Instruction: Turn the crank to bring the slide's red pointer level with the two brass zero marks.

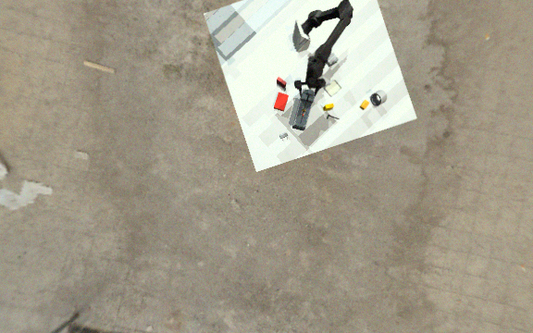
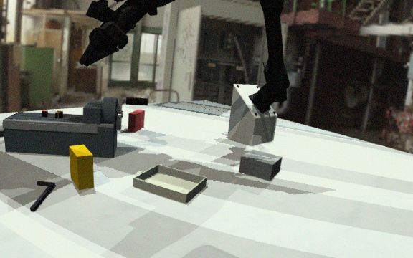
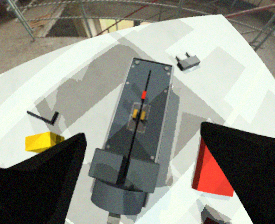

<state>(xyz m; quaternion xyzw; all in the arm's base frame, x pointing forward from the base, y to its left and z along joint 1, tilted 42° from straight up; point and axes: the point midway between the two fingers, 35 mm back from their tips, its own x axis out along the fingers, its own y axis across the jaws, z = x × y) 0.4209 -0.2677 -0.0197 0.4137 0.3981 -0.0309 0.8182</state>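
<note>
The dark crank handle is 90 mm behind my gripper tip, 100 mm to the left of it and 80 mm below it. Round my gripper tip: flat red block (110 mm behind, 130 mm to the right, 180 mm below); red pointer (70 mm ahead, 50 mm to the right, 120 mm below); yellow block (100 mm ahead, 170 mm to the left, 170 mm below).
</note>
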